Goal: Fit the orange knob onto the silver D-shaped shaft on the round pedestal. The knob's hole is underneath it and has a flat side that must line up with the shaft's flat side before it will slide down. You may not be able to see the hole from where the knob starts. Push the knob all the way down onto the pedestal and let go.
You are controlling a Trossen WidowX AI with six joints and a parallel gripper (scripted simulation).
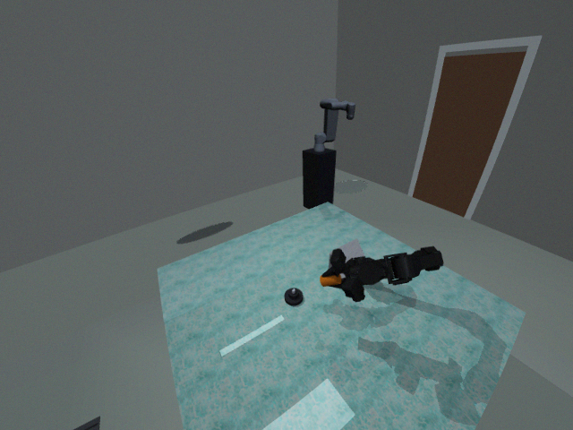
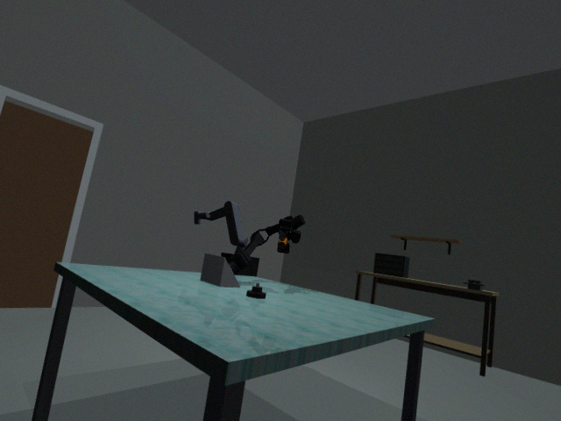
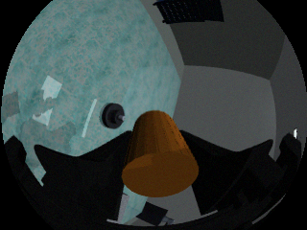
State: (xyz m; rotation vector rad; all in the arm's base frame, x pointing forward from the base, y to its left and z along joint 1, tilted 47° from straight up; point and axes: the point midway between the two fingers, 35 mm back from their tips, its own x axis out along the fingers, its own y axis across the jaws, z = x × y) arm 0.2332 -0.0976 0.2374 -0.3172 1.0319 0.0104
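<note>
My gripper tip is now 20 mm past the orange knob, 20 mm to the right of it and 20 mm below it. Also, from my gripper tip: round black pedestal (20 mm ahead, 160 mm to the right, 220 mm below).
</note>
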